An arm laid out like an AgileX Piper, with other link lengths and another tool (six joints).
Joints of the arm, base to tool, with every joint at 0 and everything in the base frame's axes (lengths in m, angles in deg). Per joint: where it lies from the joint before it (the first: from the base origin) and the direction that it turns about. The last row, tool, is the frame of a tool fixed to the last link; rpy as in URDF.
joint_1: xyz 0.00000 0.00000 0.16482 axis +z
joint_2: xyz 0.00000 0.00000 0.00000 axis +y
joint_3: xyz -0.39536 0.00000 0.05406 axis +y
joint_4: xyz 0.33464 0.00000 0.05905 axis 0.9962 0 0.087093
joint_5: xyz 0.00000 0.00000 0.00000 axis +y
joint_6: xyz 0.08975 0.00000 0.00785 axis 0.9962 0 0.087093
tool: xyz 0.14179 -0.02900 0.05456 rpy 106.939 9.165 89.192
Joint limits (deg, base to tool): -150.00..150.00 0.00..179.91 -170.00..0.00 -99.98..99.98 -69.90..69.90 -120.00..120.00
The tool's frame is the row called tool.
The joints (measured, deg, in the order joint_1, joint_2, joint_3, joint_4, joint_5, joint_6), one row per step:
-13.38 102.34 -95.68 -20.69 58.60 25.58
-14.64 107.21 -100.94 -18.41 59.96 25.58
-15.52 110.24 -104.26 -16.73 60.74 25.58
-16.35 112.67 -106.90 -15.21 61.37 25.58
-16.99 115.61 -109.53 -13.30 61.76 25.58
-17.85 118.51 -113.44 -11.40 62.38 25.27
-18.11 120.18 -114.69 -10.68 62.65 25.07
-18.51 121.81 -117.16 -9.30 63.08 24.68
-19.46 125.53 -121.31 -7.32 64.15 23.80
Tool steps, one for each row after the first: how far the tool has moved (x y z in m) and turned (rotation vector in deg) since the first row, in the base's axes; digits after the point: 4 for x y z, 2 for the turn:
0.0225 -0.0143 -0.0170 2.42 0.32 -1.77
0.0359 -0.0237 -0.0287 4.15 0.32 -2.92
0.0457 -0.0322 -0.0392 5.73 0.29 -3.94
0.0587 -0.0381 -0.0565 7.75 0.43 -4.71
0.0727 -0.0472 -0.0639 9.36 -0.41 -5.38
0.0790 -0.0503 -0.0759 10.15 0.11 -5.57
0.0878 -0.0537 -0.0789 11.22 -0.57 -5.64
0.1014 -0.0641 -0.0972 12.94 -0.33 -5.98

